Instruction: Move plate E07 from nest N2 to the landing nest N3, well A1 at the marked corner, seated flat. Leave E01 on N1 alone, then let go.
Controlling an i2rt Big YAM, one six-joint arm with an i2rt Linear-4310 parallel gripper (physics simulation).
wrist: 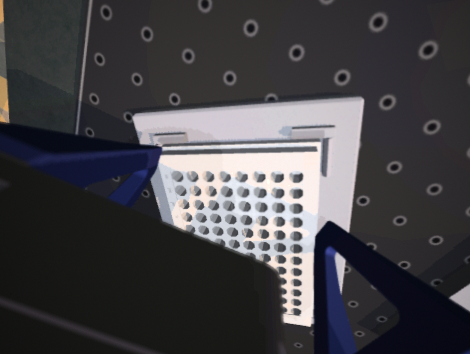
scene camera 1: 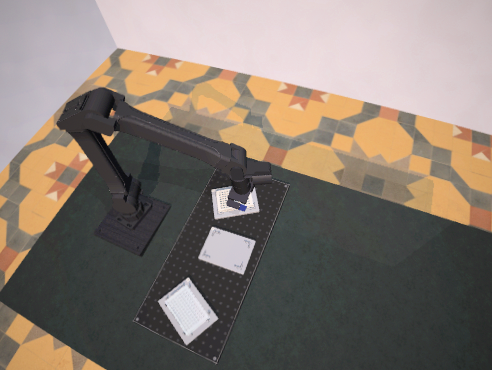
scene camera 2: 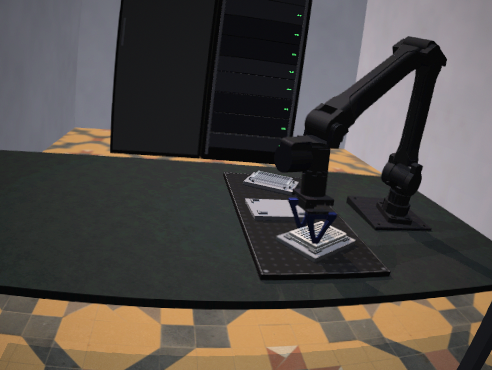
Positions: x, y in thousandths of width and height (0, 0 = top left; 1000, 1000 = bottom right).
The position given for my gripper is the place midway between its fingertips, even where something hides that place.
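A nest (scene camera 1: 462, 677) is visible; scene camera 2 also shows the nest (scene camera 2: 532, 566). Visible as well: my gripper (scene camera 2: 625, 639), with the wrist view likewise showing the gripper (wrist: 518, 552).
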